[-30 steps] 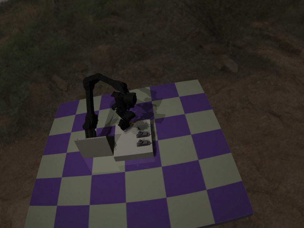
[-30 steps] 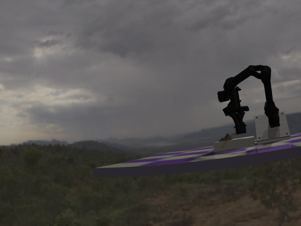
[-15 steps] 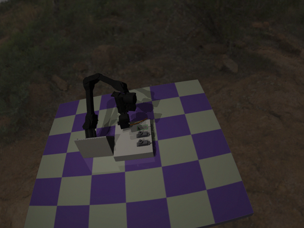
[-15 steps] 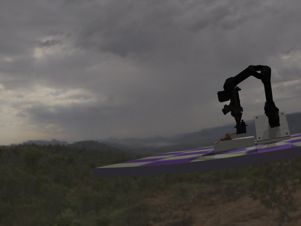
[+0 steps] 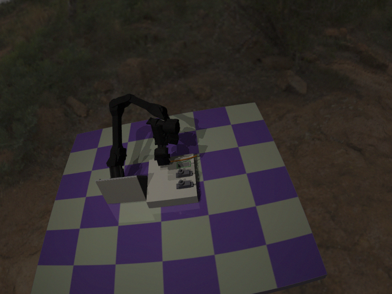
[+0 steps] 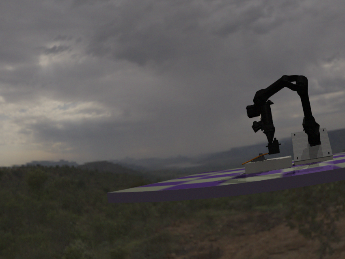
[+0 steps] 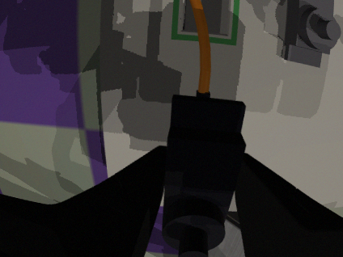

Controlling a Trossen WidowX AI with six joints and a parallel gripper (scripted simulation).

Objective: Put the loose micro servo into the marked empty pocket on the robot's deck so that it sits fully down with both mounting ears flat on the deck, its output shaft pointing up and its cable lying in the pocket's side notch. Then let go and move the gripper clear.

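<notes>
Now: the deck 100 mm below my gripper tip, 70 mm to the right of it and 30 mm behind it.
</notes>
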